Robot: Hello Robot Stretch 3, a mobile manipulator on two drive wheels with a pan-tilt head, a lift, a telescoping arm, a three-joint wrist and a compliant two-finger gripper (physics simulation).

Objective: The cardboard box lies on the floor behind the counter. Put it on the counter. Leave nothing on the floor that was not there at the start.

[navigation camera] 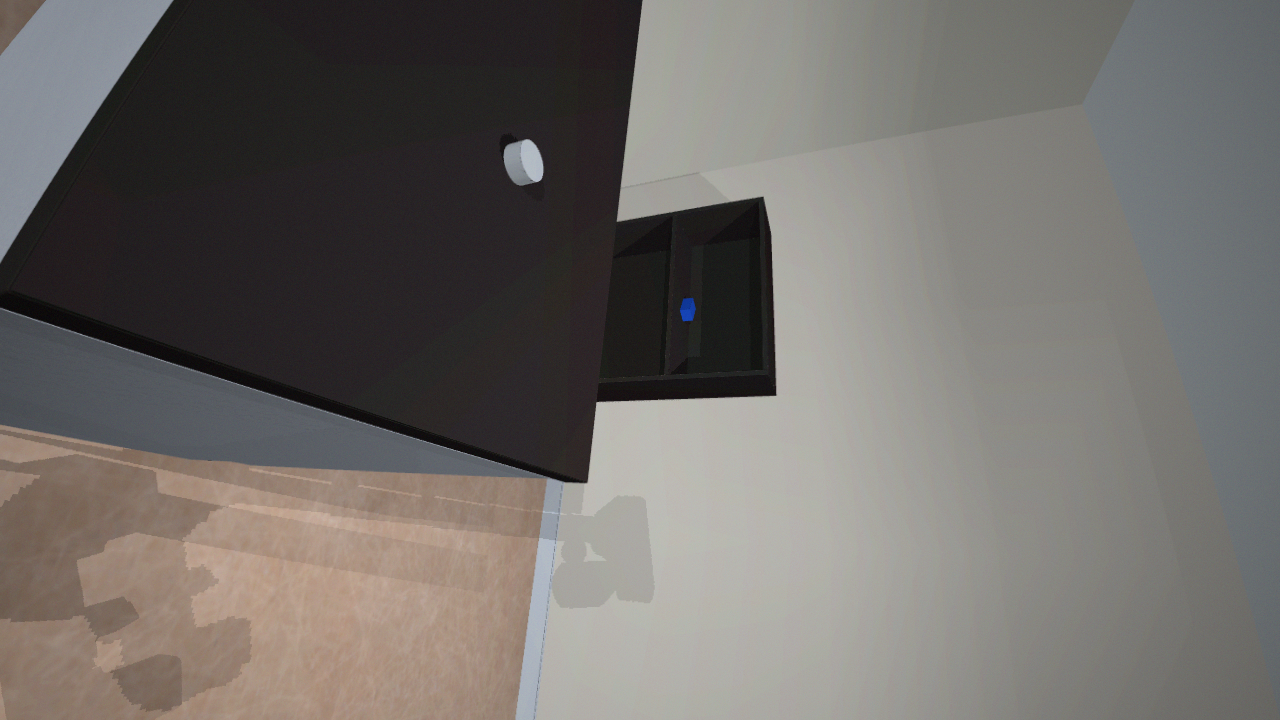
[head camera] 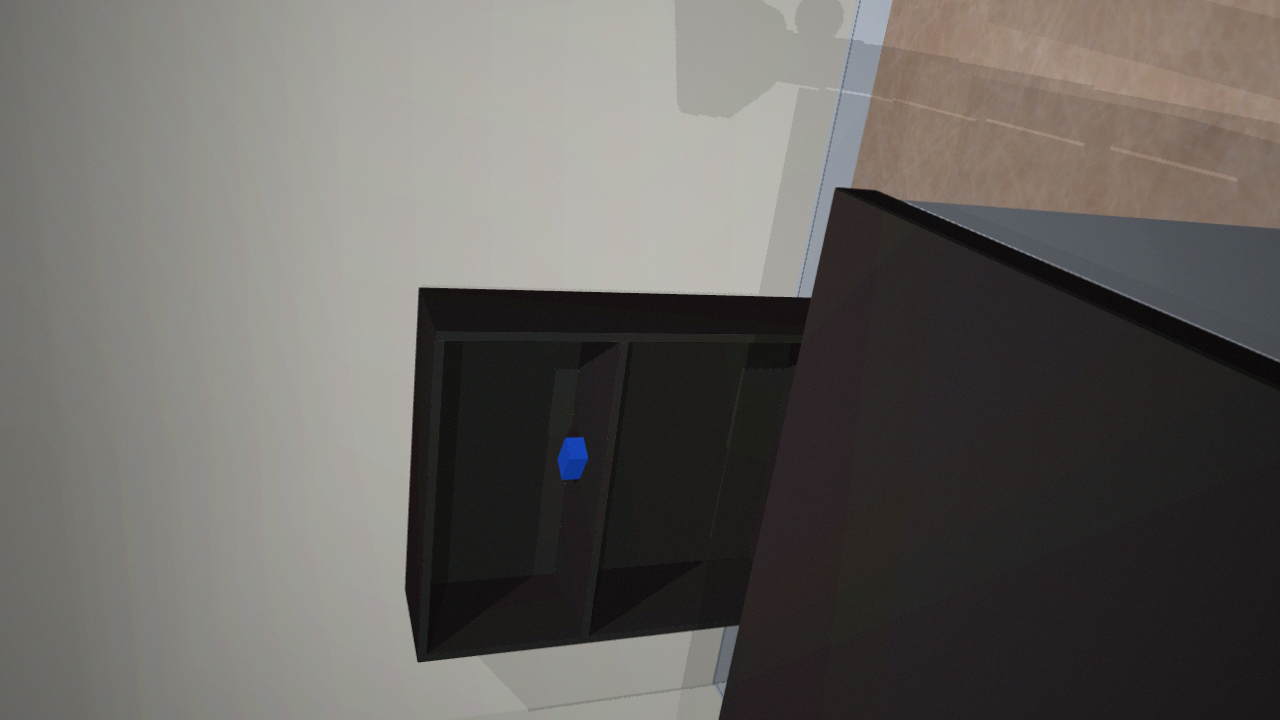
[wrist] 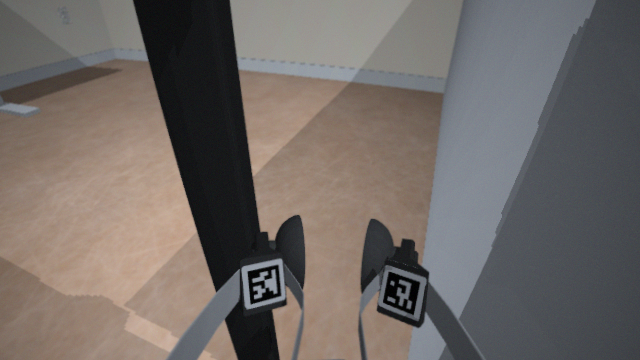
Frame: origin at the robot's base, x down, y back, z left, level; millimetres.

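Seen in the pictures: gripper, fingertip midpoint: [wrist: 334,242].
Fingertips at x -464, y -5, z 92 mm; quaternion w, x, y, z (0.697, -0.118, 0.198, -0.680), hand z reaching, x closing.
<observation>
Offsets run from my fingertips to a thing's top centre. "pt": to the spot under its first point. Level surfaces: height alone.
The cardboard box does not show in any of the three views. The counter's dark top @(dx -446 mm) [head camera: 1011,501] [navigation camera: 358,232] fills the right of the head view and the upper left of the navigation view. A light grey side [wrist: 480,100], which looks like the counter's, stands upright at the right of the wrist view. My gripper [wrist: 334,242] is open and empty, with its fingers a moderate gap apart above the floor @(dx +465 mm) [wrist: 325,165], left of that side.
A white cylinder @(dx -470, dy -532, dz +199 mm) [navigation camera: 524,162] stands on the counter. A dark shelf unit @(pt dx -243, dy -1943, dz -210 mm) [head camera: 590,313] [navigation camera: 693,387] on the wall holds a blue block [head camera: 572,458] [navigation camera: 687,309]. A black post [wrist: 200,125] rises left of my gripper. A flat white object [wrist: 20,109] lies at the far left.
</observation>
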